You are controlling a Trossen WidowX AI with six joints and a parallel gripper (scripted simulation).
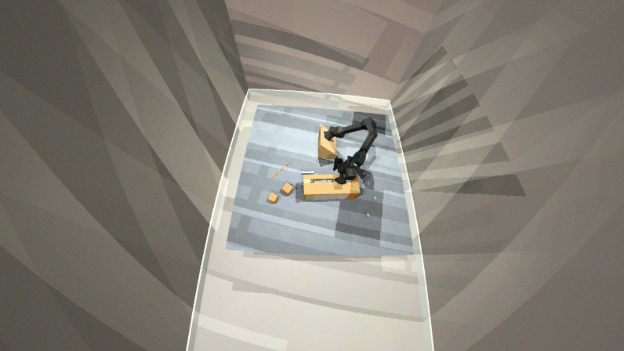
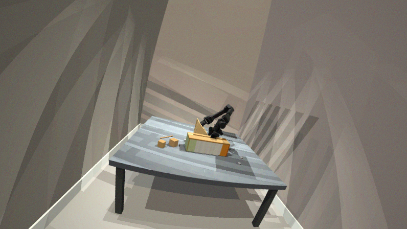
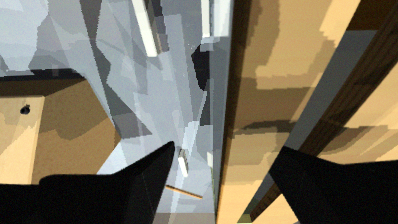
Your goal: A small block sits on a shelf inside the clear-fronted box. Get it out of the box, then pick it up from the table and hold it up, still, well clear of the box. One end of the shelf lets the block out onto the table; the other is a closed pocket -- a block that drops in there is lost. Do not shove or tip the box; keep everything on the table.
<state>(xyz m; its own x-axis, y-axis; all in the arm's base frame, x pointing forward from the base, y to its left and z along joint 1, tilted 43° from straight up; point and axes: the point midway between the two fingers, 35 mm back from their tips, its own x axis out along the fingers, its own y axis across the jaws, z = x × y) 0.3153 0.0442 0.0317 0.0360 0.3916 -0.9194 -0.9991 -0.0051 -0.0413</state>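
The long orange box lies 4 cm ahead of my gripper tip, 3 cm to the right of it and 3 cm below it. Also, from my gripper tip: thin orange stick (8 cm behind, 40 cm to the right, 9 cm below).
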